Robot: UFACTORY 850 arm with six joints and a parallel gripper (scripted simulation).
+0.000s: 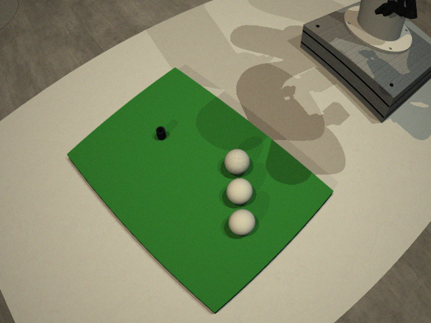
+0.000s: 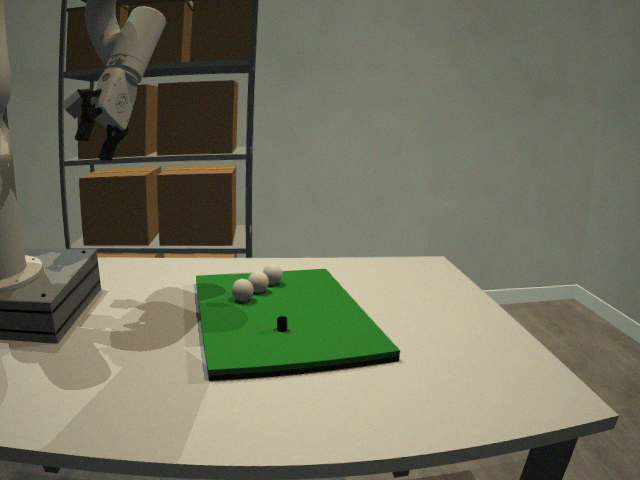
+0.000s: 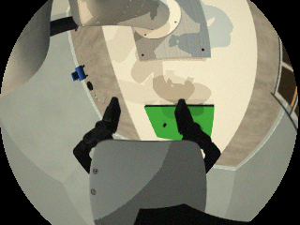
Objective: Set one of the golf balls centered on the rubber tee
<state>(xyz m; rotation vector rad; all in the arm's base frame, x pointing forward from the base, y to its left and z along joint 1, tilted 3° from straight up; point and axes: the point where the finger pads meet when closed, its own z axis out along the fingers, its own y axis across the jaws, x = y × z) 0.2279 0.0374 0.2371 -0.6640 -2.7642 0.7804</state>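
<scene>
The green mat lies 34 cm ahead of my hand, 15 cm to the right of it and 31 cm below it.
</scene>
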